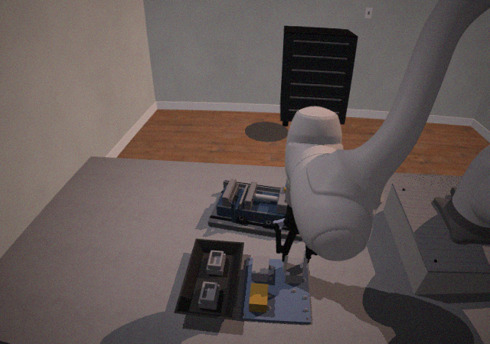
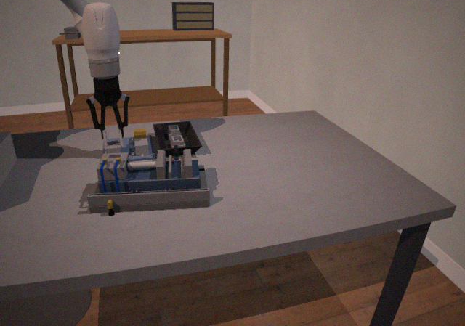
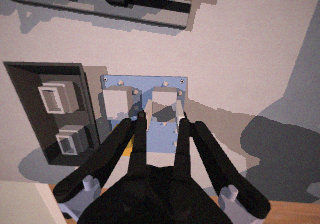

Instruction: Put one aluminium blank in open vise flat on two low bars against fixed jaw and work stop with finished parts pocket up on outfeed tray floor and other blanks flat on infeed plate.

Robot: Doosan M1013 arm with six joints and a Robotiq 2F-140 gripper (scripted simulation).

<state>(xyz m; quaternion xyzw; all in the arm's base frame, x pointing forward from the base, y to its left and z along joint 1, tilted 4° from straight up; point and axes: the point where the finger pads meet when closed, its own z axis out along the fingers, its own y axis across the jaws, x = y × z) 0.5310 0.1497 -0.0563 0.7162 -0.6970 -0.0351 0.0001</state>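
The infeed plate is 40 mm ahead of my hand, 50 mm to the left of it and 60 mm below it. The rest, counted from my hand: blue vise: 110 mm ahead, 240 mm to the right, 30 mm below; then brass blank: 80 mm ahead, 90 mm to the left, 40 mm below; then aluminium blank: 90 mm ahead, 40 mm below.
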